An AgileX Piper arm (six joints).
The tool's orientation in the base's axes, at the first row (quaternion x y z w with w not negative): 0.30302, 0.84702, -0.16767, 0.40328
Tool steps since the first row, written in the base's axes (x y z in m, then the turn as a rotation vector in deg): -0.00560, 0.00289, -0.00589, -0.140, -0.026, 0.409; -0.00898, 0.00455, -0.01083, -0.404, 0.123, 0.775; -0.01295, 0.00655, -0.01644, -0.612, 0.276, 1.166; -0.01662, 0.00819, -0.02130, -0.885, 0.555, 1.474; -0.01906, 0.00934, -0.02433, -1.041, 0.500, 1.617; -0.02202, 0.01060, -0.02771, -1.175, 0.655, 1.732; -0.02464, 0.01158, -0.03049, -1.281, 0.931, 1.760; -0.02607, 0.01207, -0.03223, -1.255, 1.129, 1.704; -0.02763, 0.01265, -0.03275, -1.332, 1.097, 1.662; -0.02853, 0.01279, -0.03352, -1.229, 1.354, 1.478; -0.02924, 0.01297, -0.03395, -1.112, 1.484, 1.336; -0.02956, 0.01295, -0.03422, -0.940, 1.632, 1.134
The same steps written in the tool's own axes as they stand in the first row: 0.00847, -0.00120, -0.00114, -0.262, -0.127, -0.321; 0.01463, -0.00194, -0.00093, -0.363, -0.199, -0.779; 0.02174, -0.00277, -0.00082, -0.510, -0.233, -1.223; 0.02797, -0.00371, -0.00082, -0.512, -0.211, -1.720; 0.03199, -0.00430, -0.00097, -0.569, -0.359, -1.870; 0.03657, -0.00513, -0.00127, -0.535, -0.333, -2.101; 0.04041, -0.00597, -0.00159, -0.400, -0.193, -2.326; 0.04266, -0.00646, -0.00160, -0.294, -0.023, -2.380; 0.04405, -0.00701, -0.00250, -0.235, -0.096, -2.382; 0.04515, -0.00745, -0.00262, -0.044, 0.174, -2.344; 0.04591, -0.00776, -0.00286, 0.059, 0.354, -2.257; 0.04627, -0.00797, -0.00287, 0.189, 0.586, -2.110
